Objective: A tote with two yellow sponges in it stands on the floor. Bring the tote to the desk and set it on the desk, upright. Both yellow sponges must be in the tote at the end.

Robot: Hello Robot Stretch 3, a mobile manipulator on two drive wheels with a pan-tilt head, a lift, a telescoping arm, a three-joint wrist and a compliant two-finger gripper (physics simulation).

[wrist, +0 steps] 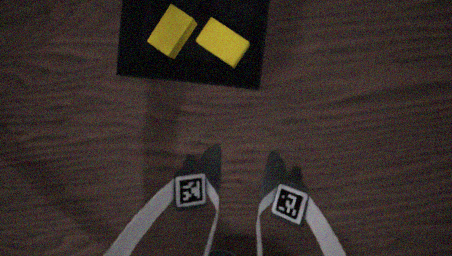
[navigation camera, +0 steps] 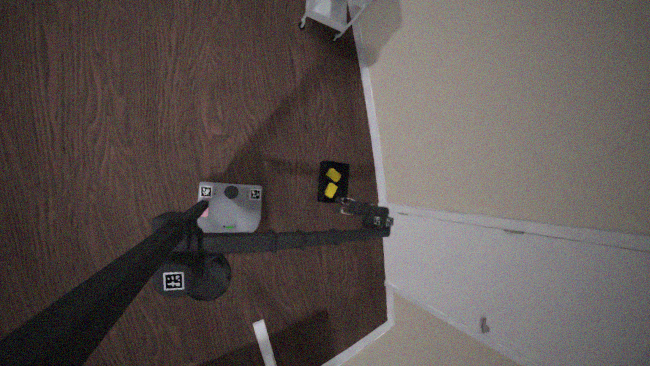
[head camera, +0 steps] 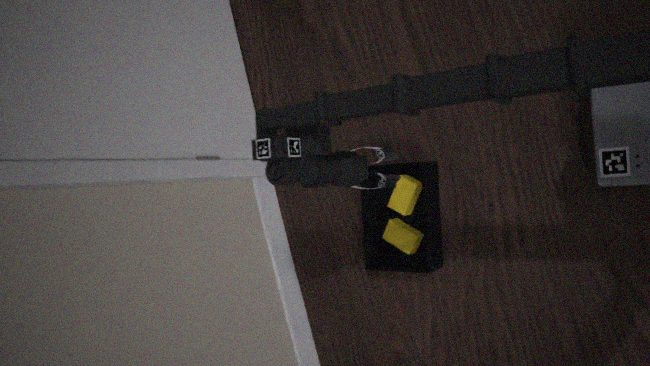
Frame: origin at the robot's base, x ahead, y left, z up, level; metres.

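Seen in the pictures: gripper, between the fingertips: [navigation camera: 336,204] [head camera: 394,167]; robot's base, origin of its link: [navigation camera: 231,191].
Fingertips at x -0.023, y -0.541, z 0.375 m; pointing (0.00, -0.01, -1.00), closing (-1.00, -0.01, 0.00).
Note:
Offsets run from my fingertips to a thing's middle. "pt": to the spot under its first point.
The black open tote {dx +0.132, dy -0.170, dz -0.325 m} [head camera: 377,255] [navigation camera: 323,172] [wrist: 135,60] stands upright on the floor. One yellow sponge {dx +0.072, dy -0.164, dz -0.349 m} [head camera: 405,195] [navigation camera: 331,190] [wrist: 222,41] lies in it, and the other yellow sponge {dx +0.192, dy -0.182, dz -0.349 m} [head camera: 403,236] [navigation camera: 333,174] [wrist: 171,31] lies beside it in the tote. My gripper [head camera: 387,168] [navigation camera: 343,206] [wrist: 242,166] is open and empty. It hangs above the floor; in the wrist view the tote lies beyond the fingertips, towards the top, apart from them. In the head view the fingers overlap a corner of the tote. The desk cannot be made out.
My extended arm [head camera: 445,85] [navigation camera: 305,240] reaches from my base [head camera: 620,130] [navigation camera: 235,210] to the wall [head camera: 125,270] [navigation camera: 500,110] and white door [head camera: 125,75] [navigation camera: 450,270]. A white cart {pt dx +1.364, dy +0.042, dz -0.209 m} [navigation camera: 327,21] stands by the wall. A white strip-like piece [navigation camera: 264,342] shows at the navigation view's bottom.

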